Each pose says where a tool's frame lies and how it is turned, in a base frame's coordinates. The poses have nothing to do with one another.
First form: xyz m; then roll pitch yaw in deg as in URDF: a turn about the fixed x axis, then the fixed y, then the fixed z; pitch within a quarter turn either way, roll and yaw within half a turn.
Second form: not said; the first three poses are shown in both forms.
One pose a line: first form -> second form
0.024 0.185 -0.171 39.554 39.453 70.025 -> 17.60 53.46 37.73 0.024 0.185 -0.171
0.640 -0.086 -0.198 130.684 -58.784 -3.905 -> -57.58 109.75 155.32 0.640 -0.086 -0.198
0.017 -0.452 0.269 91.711 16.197 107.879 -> 17.40 91.64 73.80 0.017 -0.452 0.269
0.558 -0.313 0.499 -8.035 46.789 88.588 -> 99.55 47.32 -7.48 0.558 -0.313 0.499
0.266 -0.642 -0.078 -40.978 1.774 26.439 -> 114.40 41.01 -87.30 0.266 -0.642 -0.078
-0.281 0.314 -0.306 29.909 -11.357 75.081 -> -33.82 31.81 111.94 -0.281 0.314 -0.306
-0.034 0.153 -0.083 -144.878 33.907 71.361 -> -160.22 132.75 -40.56 -0.034 0.153 -0.083
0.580 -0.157 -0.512 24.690 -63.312 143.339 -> -9.43 65.92 168.14 0.580 -0.157 -0.512
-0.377 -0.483 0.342 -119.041 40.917 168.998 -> -81.02 111.52 -45.25 -0.377 -0.483 0.342
